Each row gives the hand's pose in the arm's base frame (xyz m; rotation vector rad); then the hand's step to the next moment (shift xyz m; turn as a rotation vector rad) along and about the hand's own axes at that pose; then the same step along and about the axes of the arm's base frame.
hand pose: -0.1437 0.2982 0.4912 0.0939 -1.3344 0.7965
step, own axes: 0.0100 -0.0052 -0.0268 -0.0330 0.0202 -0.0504
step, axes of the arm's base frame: 0.0253 0.0140 0.0035 0.0297 0.0245 -0.0505
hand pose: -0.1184 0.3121 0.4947 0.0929 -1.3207 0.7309
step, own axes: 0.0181 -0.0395 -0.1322 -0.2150 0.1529 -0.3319
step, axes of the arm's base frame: 0.1337 0.0378 -0.0072 0.1853 0.1781 -0.3372
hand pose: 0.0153 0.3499 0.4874 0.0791 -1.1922 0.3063
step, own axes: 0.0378 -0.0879 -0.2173 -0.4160 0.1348 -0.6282
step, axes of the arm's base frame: 0.2327 -0.0287 -0.0372 0.3903 0.1875 -0.6312
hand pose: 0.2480 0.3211 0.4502 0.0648 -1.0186 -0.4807
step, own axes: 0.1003 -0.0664 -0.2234 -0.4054 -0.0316 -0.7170
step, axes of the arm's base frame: 0.2049 -0.1385 -0.0565 0.4094 0.0194 -0.7152
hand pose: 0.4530 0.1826 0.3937 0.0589 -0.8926 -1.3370
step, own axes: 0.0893 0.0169 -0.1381 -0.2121 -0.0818 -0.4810
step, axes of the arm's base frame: 0.0914 -0.1323 -0.0384 0.2234 -0.0550 -0.4797
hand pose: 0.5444 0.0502 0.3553 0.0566 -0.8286 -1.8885
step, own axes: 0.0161 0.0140 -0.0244 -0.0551 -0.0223 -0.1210
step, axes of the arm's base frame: 0.0130 -0.0292 -0.0056 0.0557 -0.0120 -0.1222
